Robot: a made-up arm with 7 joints.
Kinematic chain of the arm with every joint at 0, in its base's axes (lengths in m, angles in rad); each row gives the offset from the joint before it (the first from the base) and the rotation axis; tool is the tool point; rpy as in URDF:
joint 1: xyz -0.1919 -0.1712 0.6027 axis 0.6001 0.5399 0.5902
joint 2: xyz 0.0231 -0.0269 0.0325 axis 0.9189 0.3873 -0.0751
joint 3: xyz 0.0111 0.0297 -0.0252 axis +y
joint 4: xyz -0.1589 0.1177 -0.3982 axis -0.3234 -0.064 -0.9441
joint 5: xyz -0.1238 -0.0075 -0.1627 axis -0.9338 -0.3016 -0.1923
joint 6: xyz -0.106 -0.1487 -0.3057 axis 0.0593 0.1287 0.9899
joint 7: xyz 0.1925 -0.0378 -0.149 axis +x
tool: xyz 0.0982 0.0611 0.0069 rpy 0 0 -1.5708
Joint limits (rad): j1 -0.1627..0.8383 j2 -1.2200..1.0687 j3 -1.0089..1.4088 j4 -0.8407..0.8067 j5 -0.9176..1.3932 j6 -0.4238..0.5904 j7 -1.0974..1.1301
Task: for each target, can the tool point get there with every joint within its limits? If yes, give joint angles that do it. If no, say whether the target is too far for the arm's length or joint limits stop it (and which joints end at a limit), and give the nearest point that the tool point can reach.
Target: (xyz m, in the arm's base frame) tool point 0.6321 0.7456 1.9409
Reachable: no: too far | nearest point -0.1674 0.8798 0.8834 | short by 1.332 m
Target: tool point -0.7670 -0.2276 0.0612
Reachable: yes | joints -0.0264 0.2696 0.7552 -0.2224 0.5615 -0.1355 0.9194
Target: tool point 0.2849 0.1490 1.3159
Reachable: no: joint limits stop it (at a limit: joint 1, joint 2, joint 3, joint 4, joint 6, joint 7) | nearest point 0.3136 -0.2350 1.0345 | short by 0.477 m
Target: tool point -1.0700 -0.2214 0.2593
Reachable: yes | joints 0.7084 0.0930 0.6706 -0.0578 0.2739 0.4526 0.4477
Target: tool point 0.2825 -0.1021 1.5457
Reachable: no: joint limits stop it (at a limit: joint 1, joint 2, joint 3, joint 6, joint 7) | nearest point 0.3173 -0.2949 1.0627 | short by 0.521 m
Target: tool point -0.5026 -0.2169 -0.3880
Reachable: yes | joints 0.0024 -0.3048 0.3373 0.3847 -0.6273 0.1510 0.0963
